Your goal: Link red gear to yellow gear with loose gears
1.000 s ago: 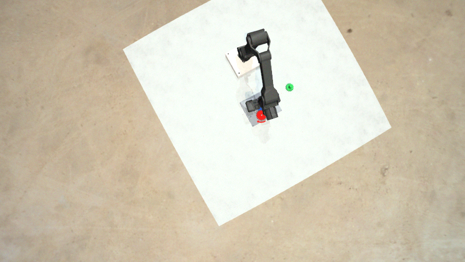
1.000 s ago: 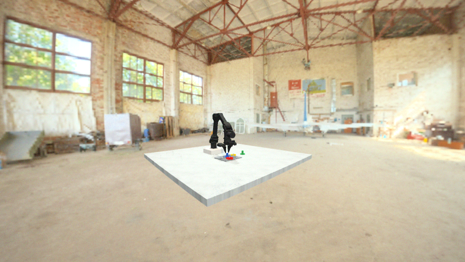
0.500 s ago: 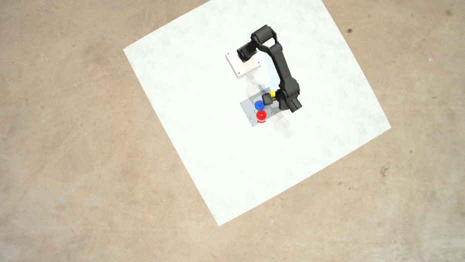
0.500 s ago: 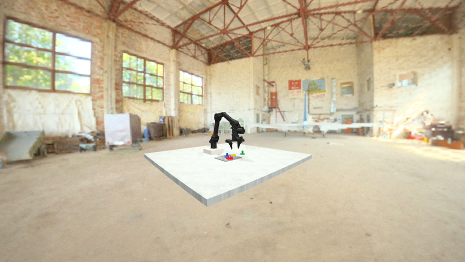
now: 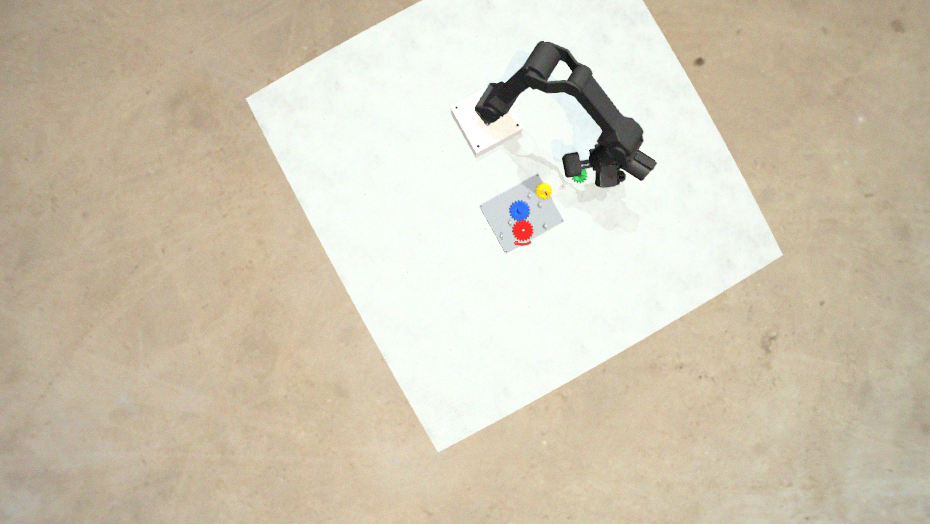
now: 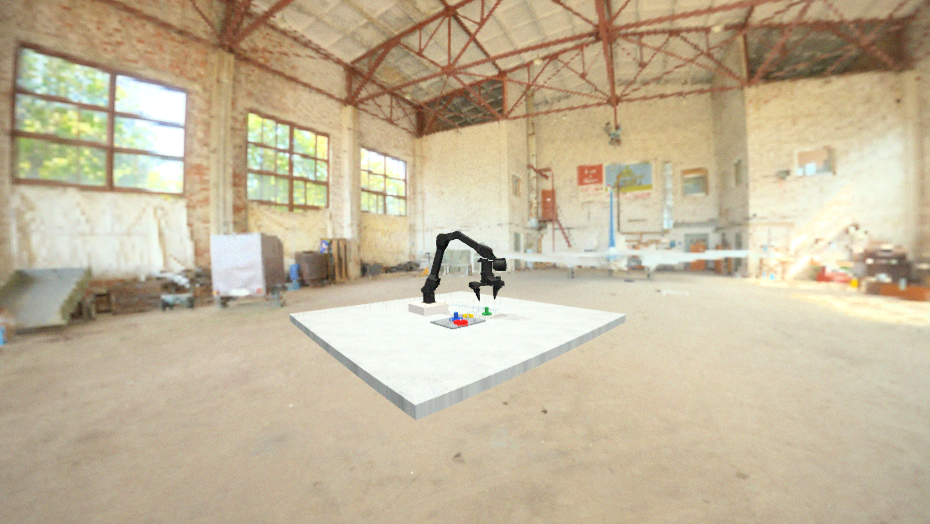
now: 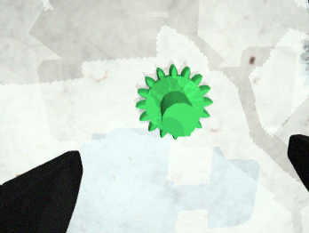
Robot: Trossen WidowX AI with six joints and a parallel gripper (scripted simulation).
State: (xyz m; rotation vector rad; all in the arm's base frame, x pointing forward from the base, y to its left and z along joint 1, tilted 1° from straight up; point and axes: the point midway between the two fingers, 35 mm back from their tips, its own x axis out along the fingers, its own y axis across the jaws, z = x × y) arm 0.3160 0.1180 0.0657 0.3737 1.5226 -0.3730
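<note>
Now: gripper tip 6 cm above the small green gear. The rest, counted from my gripper tip: red gear (25 cm to the right, 6 cm below, 3 cm ahead); then large blue gear (22 cm to the right, 5 cm below, 2 cm behind).
</note>
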